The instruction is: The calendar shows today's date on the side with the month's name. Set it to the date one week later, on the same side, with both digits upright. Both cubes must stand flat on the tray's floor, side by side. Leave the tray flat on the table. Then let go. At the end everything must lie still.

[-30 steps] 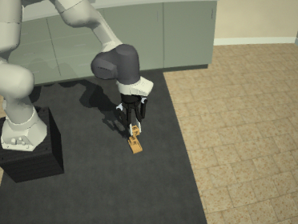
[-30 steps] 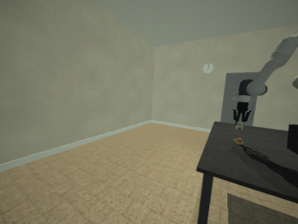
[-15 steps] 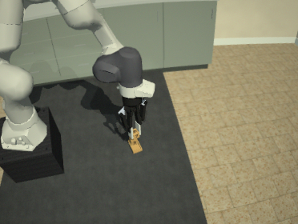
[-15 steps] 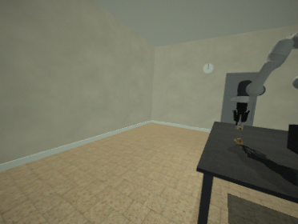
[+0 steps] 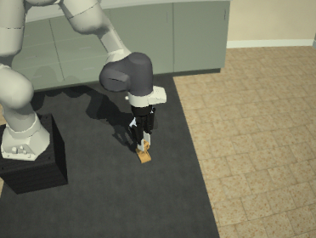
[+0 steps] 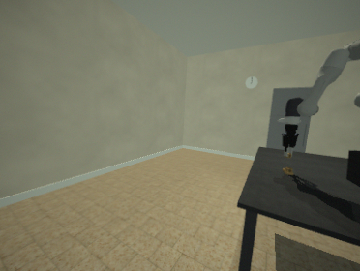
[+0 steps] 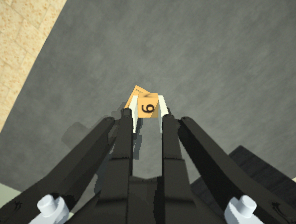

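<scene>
The orange calendar tray is 140 mm below my hand, 50 mm to the left of it and 10 mm behind it. Round my hand: orange calendar cube 30 mm below.
</scene>
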